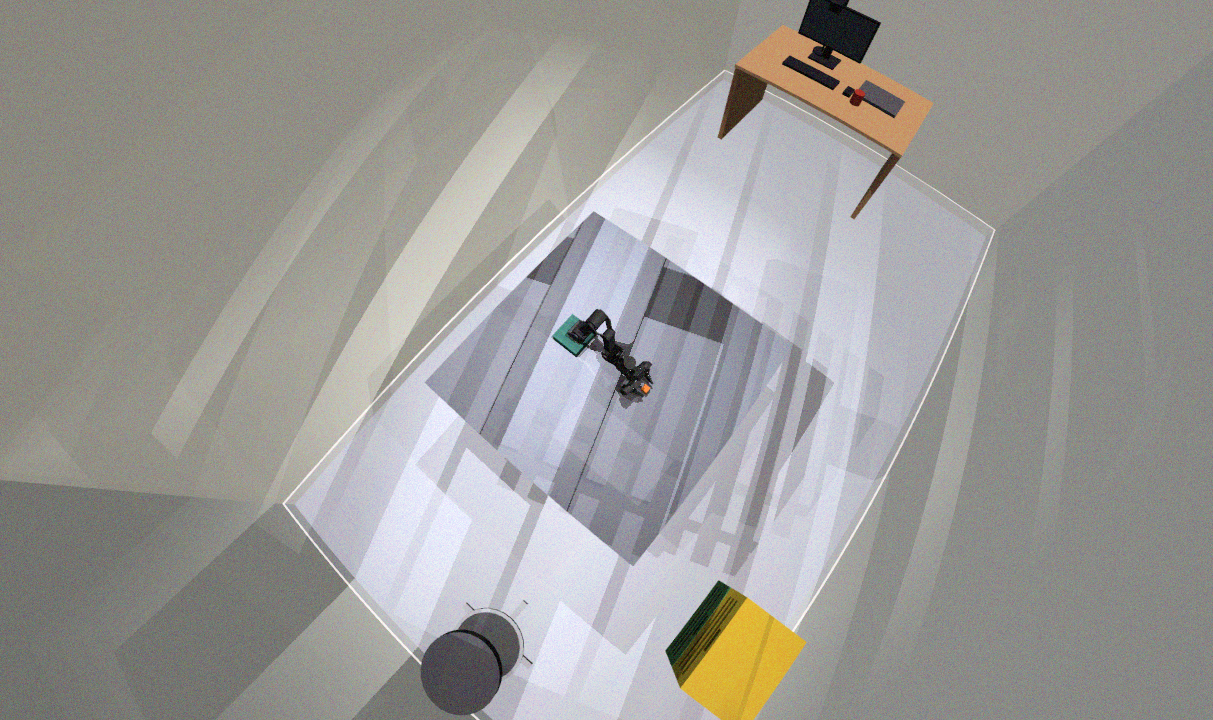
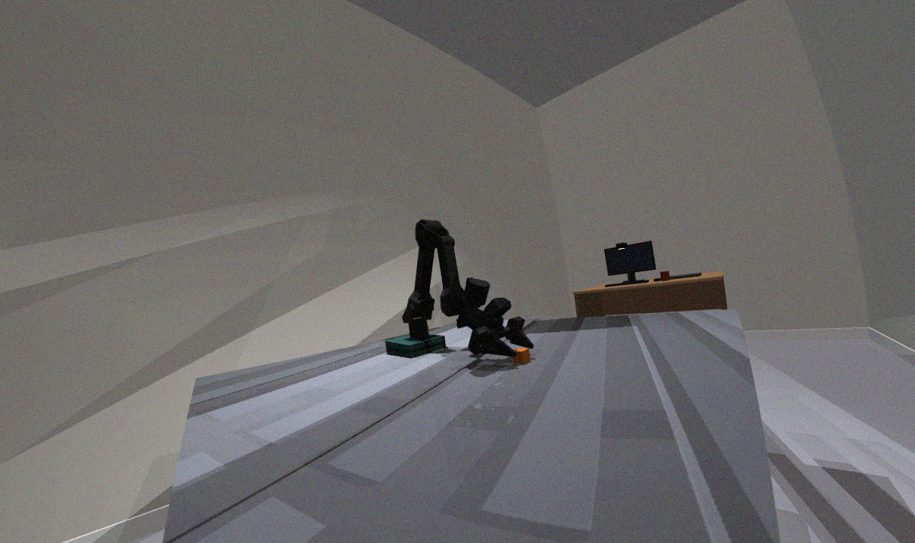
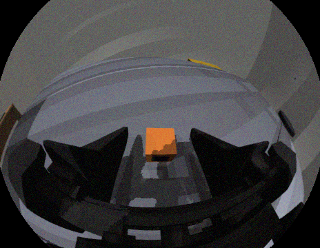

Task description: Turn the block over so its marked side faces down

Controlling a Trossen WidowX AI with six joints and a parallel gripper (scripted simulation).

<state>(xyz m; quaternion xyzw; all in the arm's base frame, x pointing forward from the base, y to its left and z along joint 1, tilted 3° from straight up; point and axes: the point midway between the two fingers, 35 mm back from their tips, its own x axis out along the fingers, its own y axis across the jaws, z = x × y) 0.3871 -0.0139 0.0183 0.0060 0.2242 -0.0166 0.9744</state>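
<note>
The orange block is 2 cm behind my gripper tip and 1 cm below it.
</note>
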